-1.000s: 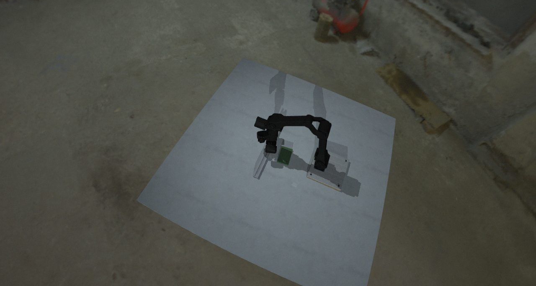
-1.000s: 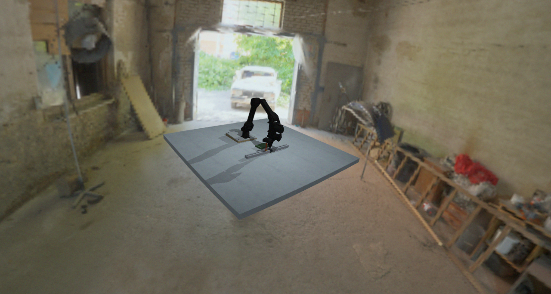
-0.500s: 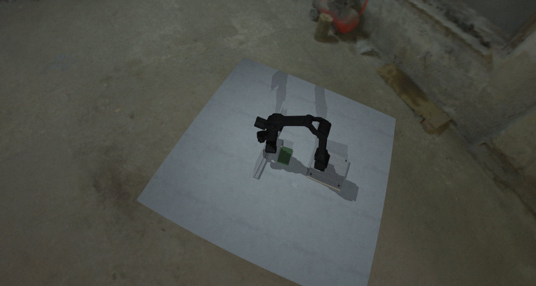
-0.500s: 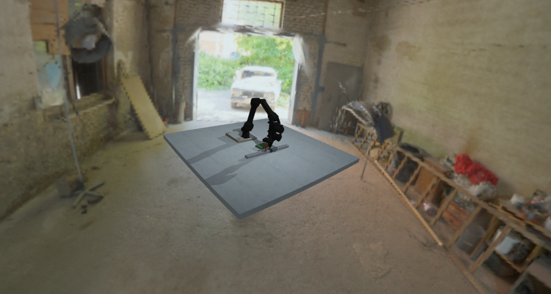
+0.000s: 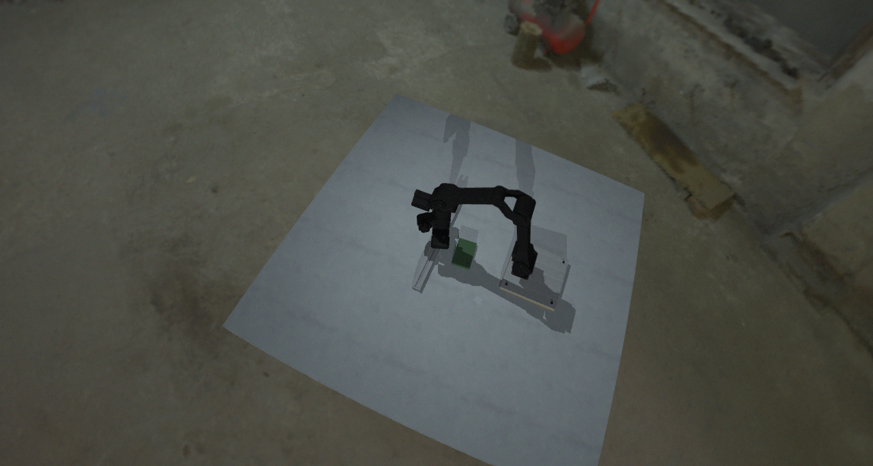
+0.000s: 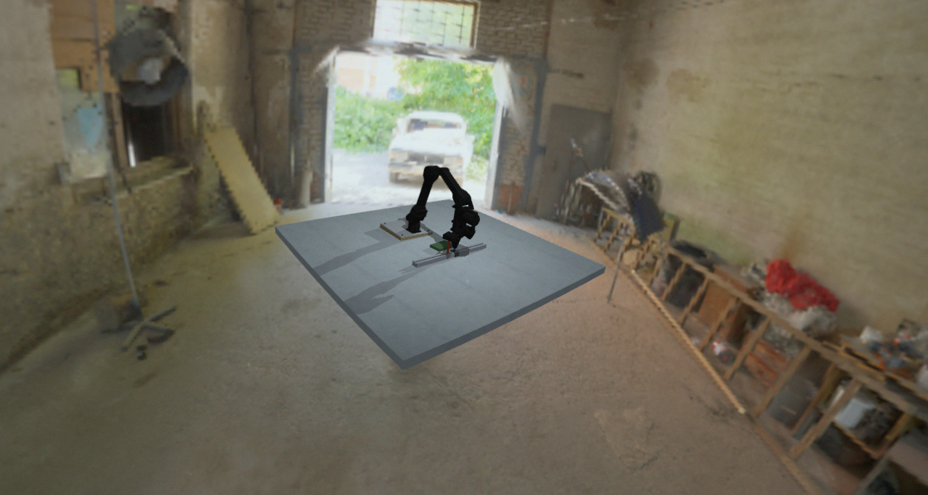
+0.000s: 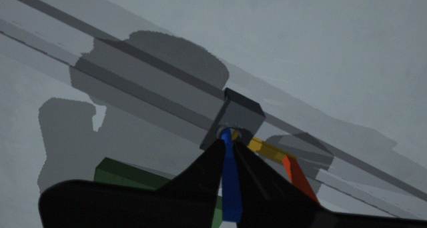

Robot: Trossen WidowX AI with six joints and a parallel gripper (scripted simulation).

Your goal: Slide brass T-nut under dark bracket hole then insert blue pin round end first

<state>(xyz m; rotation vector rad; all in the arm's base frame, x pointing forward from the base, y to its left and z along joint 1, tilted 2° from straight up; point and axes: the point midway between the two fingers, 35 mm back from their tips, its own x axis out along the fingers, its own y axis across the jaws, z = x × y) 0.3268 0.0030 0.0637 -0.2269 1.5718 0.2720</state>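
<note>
The blue pin lies right at my gripper tip. Also, from my gripper tip: brass T-nut: 2 cm to the right, 1 cm above; aluminum rail: 2 cm below; green tray: 12 cm behind, 3 cm to the left, 3 cm below.
</note>
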